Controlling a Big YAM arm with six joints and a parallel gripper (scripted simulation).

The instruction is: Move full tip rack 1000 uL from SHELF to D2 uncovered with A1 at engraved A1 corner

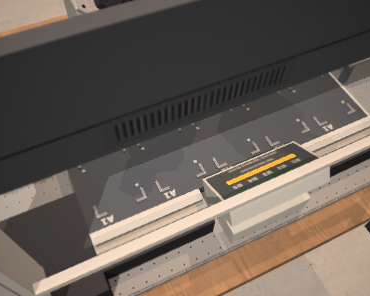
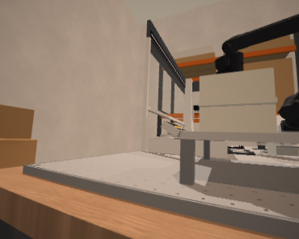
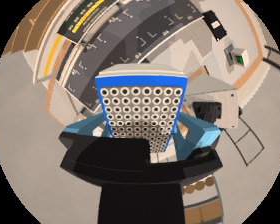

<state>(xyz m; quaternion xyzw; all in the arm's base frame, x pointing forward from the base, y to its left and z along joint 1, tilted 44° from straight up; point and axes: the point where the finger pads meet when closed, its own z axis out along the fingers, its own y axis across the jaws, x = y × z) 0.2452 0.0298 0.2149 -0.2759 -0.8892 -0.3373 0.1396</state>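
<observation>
The blue tip rack is 10 mm ahead of my hand. From my hand the other things lie so: green key: 130 mm behind, 460 mm to the right, 190 mm below; then clear rack cover: 400 mm to the left, 190 mm below; then frame post: 310 mm ahead, 300 mm to the left, 30 mm below.
</observation>
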